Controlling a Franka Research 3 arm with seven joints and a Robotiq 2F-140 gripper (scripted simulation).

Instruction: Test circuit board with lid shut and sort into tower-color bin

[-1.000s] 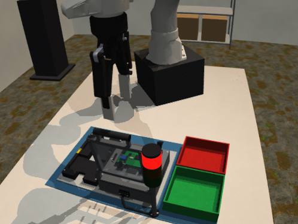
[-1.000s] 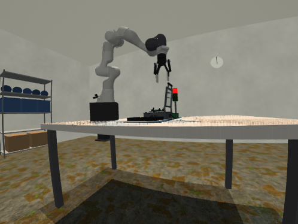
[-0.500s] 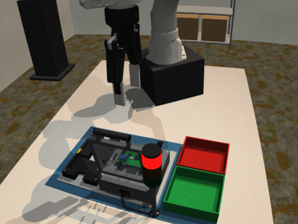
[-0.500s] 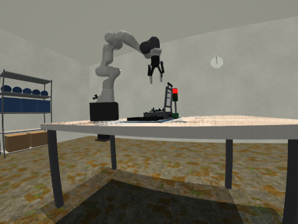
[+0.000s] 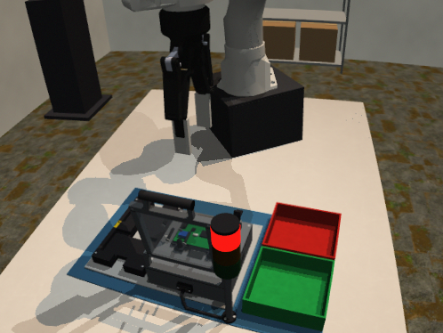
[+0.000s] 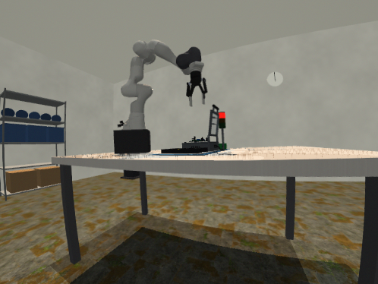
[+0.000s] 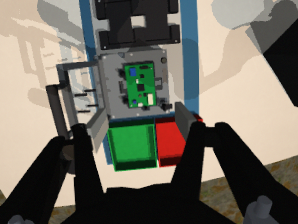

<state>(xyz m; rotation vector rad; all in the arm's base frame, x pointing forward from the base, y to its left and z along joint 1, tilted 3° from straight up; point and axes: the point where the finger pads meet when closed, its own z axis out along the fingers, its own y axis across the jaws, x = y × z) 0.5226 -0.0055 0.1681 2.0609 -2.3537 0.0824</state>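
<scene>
The green circuit board is 260 mm below my hand. Also, from my hand: green bin: 70 mm ahead, 190 mm to the left, 320 mm below; then tester plate: 10 mm ahead, 10 mm to the left, 260 mm below; then clear lid: 110 mm ahead, 10 mm to the right, 150 mm below.
</scene>
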